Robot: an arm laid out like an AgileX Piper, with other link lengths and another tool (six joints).
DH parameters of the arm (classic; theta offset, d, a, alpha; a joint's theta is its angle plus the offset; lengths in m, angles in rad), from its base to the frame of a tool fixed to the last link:
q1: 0 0.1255 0 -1.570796
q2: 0.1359 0 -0.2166 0
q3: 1.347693 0 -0.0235 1.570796
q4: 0 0.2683 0 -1.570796
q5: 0 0 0 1.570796
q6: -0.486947 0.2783 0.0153 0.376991
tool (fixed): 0 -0.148 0 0
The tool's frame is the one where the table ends.
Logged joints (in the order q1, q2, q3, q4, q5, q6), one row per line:
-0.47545, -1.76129, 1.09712, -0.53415, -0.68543, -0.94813
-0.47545, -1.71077, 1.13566, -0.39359, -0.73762, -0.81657
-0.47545, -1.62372, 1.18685, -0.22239, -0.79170, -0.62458
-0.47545, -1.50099, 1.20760, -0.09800, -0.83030, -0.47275
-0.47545, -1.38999, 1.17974, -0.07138, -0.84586, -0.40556
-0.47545, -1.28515, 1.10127, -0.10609, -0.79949, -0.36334
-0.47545, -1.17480, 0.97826, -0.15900, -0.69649, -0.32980
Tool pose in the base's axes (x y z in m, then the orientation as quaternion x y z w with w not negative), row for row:
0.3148, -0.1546, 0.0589, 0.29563, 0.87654, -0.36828, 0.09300
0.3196, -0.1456, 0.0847, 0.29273, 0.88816, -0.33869, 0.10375
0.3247, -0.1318, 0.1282, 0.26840, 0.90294, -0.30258, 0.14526
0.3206, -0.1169, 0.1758, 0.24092, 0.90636, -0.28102, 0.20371
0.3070, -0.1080, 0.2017, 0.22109, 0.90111, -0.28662, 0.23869
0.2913, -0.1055, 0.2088, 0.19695, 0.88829, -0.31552, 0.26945
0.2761, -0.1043, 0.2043, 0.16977, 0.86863, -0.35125, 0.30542
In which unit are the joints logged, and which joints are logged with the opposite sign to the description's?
The joints are logged in radians. Opposite sign: q2, q3, q5, q6.
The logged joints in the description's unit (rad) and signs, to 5 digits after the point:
-0.47545, 1.76129, -1.09712, -0.53415, 0.68543, 0.94813
-0.47545, 1.71077, -1.13566, -0.39359, 0.73762, 0.81657
-0.47545, 1.62372, -1.18685, -0.22239, 0.79170, 0.62458
-0.47545, 1.50099, -1.20760, -0.09800, 0.83030, 0.47275
-0.47545, 1.38999, -1.17974, -0.07138, 0.84586, 0.40556
-0.47545, 1.28515, -1.10127, -0.10609, 0.79949, 0.36334
-0.47545, 1.17480, -0.97826, -0.15900, 0.69649, 0.32980

